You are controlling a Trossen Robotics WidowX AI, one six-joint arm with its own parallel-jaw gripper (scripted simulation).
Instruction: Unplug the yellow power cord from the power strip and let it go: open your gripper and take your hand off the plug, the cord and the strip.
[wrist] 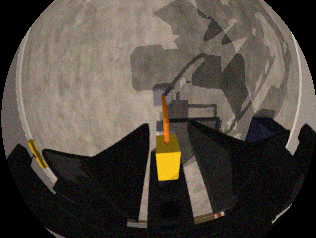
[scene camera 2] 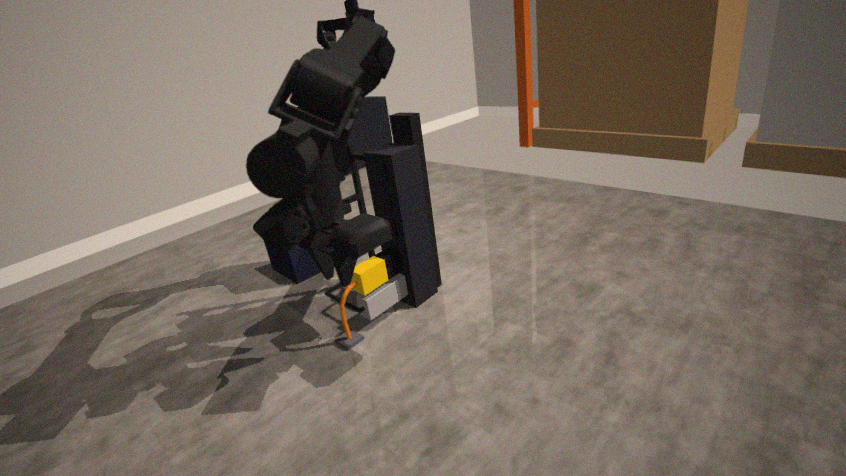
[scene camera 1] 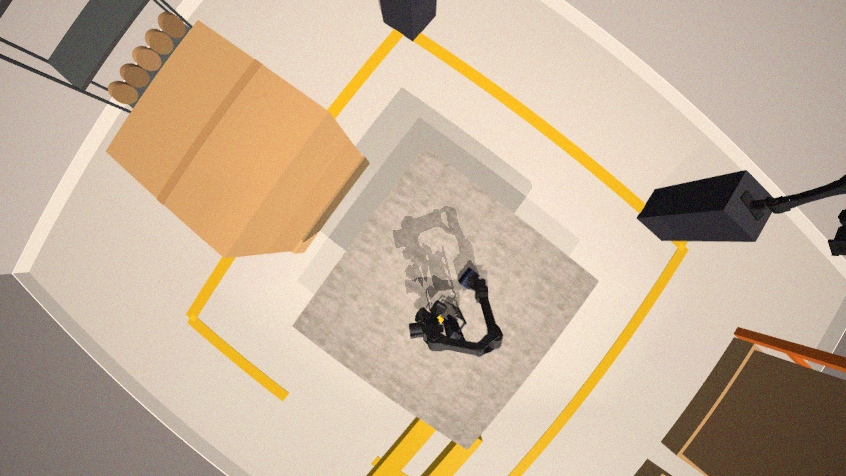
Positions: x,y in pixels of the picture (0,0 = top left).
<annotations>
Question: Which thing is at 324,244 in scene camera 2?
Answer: My gripper.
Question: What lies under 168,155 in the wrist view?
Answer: A yellow plug.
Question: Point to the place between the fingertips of my gripper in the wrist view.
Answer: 168,127
</annotations>
